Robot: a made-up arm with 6 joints.
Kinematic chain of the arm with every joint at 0, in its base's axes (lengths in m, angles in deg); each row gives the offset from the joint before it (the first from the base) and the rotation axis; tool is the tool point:
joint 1: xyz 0 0 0.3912 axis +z
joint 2: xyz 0 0 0 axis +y
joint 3: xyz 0 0 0.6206 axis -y
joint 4: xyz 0 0 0 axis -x
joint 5: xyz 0.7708 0 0 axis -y
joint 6: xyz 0 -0.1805 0 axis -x
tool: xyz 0 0 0
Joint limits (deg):
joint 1: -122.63..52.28
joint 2: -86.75..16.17
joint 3: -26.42..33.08
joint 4: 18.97..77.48
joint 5: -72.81..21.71
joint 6: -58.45..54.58
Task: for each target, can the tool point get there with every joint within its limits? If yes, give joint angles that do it. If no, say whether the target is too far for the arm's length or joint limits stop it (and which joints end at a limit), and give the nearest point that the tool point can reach.
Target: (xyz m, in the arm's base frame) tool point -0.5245 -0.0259 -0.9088
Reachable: no: joint limits stop it (at a limit: joint 1, joint 2, joint 3, joint 4) | nearest point -0.5643 -0.5649 0.5088 | short by 1.517 m
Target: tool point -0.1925 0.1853 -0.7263
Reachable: no: joint limits stop it (at a limit: joint 1, joint 2, joint 3, joint 4) | nearest point -0.5643 -0.5649 0.5088 | short by 1.492 m
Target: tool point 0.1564 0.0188 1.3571
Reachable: yes | joints 26.60 -45.08 -15.77 72.85 -47.50 6.32
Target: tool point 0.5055 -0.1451 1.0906
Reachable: yes | joints 1.24 -24.95 -21.52 30.17 0.94 -20.12
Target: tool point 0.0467 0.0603 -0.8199
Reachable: no: joint limits stop it (at a limit: joint 1, joint 2, joint 3, joint 4) | nearest point 0.6122 0.5126 0.5088 | short by 1.513 m
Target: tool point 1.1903 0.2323 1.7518
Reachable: no: too far | nearest point 0.8440 0.1647 1.3800 | short by 0.513 m
